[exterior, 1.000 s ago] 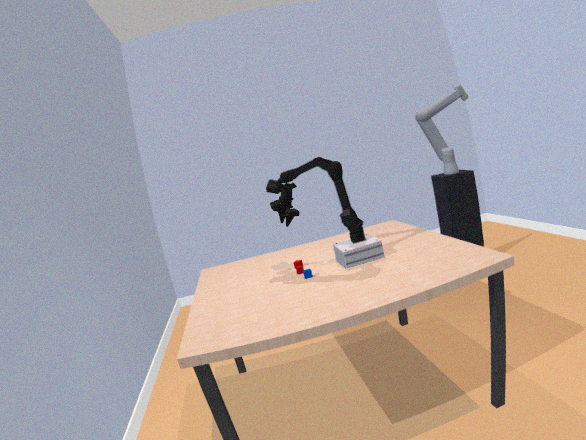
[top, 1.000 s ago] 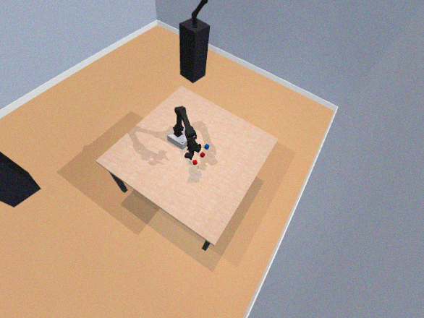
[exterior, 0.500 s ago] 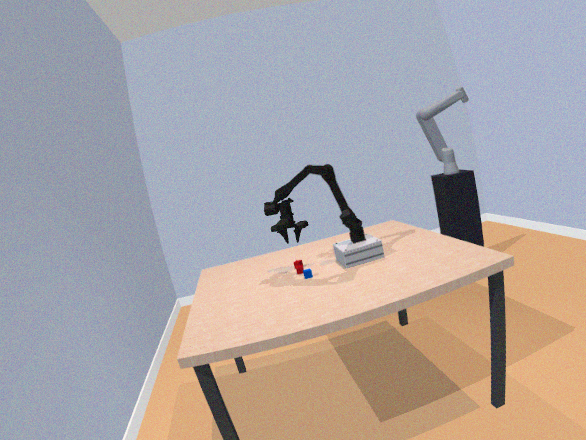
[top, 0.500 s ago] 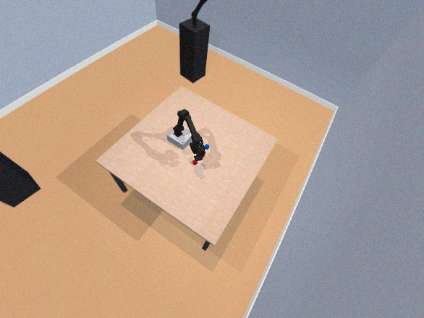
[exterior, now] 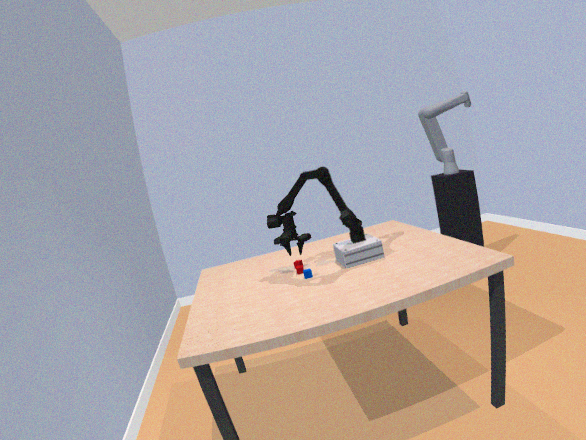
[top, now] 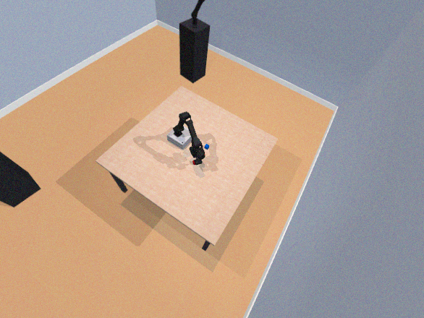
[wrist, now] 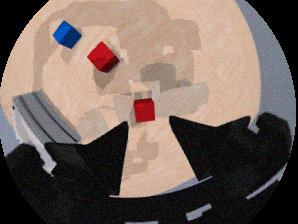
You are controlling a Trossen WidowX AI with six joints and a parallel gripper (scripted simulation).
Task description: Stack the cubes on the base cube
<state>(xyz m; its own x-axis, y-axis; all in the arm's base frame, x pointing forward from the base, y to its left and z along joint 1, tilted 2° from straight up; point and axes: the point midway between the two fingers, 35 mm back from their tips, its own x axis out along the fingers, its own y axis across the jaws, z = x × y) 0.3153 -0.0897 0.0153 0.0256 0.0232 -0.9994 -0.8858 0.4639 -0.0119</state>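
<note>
The blue cube is 40 mm behind my gripper tip, 220 mm to the left of it and 50 mm below it. The rest, counted from my gripper tip: red cube: 10 mm behind, 110 mm to the left, 50 mm below.
</note>
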